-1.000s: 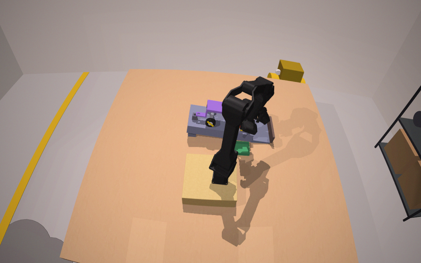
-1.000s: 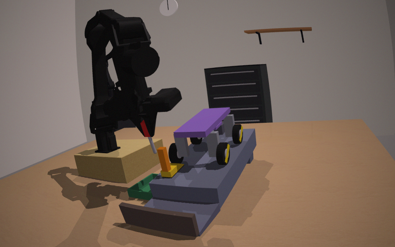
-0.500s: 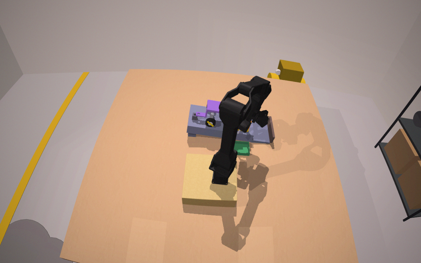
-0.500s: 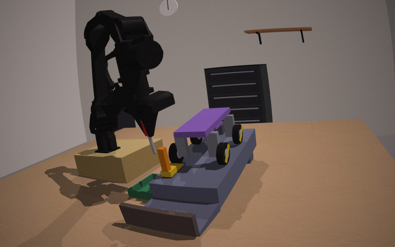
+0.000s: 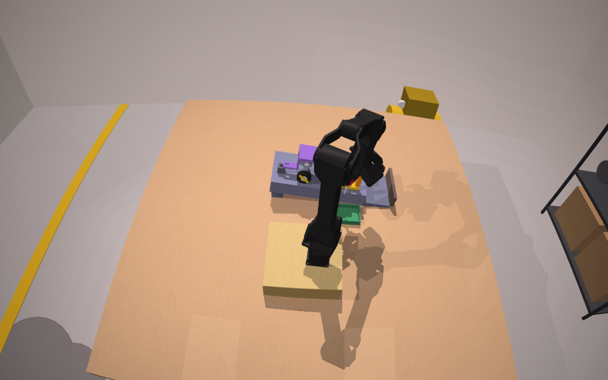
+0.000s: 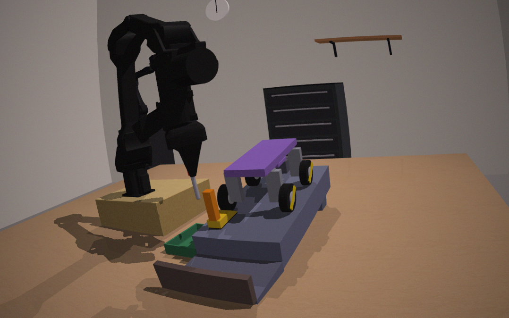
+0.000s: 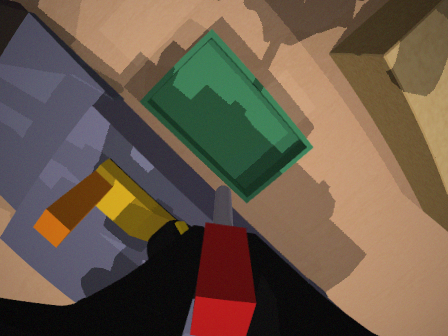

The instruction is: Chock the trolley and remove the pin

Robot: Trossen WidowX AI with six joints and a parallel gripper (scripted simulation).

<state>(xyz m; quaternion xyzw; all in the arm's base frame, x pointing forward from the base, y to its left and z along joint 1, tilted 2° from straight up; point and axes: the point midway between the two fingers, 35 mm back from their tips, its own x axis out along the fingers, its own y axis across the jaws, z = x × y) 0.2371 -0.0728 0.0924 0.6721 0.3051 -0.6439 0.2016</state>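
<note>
Now: gripper tip right at the red-headed stop pin. Also, from my gripper tip: green tray: 2 cm behind, 14 cm below; then yellow chock: 6 cm ahead, 2 cm to the right, 6 cm below; then trolley: 10 cm ahead, 9 cm to the left, 3 cm below.
</note>
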